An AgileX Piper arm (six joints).
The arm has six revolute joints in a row. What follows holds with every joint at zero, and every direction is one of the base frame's. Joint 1 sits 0.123 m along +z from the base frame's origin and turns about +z. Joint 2 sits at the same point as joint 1 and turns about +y. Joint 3 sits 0.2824 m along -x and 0.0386 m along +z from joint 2 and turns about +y. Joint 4 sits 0.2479 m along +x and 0.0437 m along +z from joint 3 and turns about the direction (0.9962, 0, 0.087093). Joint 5 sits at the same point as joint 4 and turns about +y. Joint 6 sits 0.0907 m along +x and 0.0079 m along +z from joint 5 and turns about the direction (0.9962, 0, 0.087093). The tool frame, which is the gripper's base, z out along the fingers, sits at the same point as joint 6; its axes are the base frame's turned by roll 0, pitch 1.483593 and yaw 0 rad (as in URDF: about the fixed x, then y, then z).
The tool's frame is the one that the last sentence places.
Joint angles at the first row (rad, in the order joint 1, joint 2, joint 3, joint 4, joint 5, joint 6):
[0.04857, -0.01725, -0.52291, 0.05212, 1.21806, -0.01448]
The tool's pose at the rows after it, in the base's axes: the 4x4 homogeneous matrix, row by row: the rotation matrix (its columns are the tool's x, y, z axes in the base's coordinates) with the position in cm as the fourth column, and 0 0 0 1 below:
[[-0.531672 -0.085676 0.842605 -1.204], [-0.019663 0.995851 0.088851 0.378], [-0.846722 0.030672 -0.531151 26.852], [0 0 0 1]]
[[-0.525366 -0.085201 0.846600 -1.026], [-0.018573 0.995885 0.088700 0.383], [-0.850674 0.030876 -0.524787 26.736], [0 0 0 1]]
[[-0.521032 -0.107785 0.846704 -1.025], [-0.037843 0.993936 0.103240 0.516], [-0.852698 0.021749 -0.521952 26.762], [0 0 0 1]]
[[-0.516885 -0.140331 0.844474 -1.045], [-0.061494 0.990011 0.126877 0.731], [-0.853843 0.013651 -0.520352 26.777], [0 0 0 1]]
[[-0.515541 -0.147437 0.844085 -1.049], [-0.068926 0.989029 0.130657 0.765], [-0.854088 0.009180 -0.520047 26.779], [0 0 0 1]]
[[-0.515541 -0.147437 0.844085 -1.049], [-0.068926 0.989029 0.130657 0.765], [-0.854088 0.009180 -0.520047 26.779], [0 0 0 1]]
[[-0.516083 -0.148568 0.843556 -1.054], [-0.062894 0.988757 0.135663 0.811], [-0.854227 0.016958 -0.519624 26.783], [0 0 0 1]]
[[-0.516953 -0.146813 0.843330 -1.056], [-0.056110 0.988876 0.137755 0.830], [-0.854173 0.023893 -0.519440 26.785], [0 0 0 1]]
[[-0.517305 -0.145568 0.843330 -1.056], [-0.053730 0.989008 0.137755 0.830], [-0.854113 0.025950 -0.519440 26.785], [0 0 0 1]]
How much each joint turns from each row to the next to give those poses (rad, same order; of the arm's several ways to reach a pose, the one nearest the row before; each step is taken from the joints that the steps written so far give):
[-0.00005, 0.00000, 0.02491, 0.00004, -0.05443, -0.00004]
[0.00006, -0.00002, 0.00892, -0.00005, -0.01641, 0.00005]
[-0.00007, 0.00001, -0.00001, 0.01610, -0.00247, -0.02631]
[0.00003, 0.00002, -0.00001, 0.02610, -0.00002, -0.03478]
[0.00004, -0.00004, 0.00002, 0.00415, 0.00002, -0.00924]
[0.00000, 0.00000, 0.00000, 0.00000, 0.00000, 0.00000]
[-0.00004, 0.00000, -0.00001, 0.00559, 0.00002, 0.00371]
[0.00000, 0.00001, -0.00001, 0.00231, -0.00001, 0.00589]
[0.00000, 0.00000, 0.00000, 0.00000, 0.00000, 0.00240]

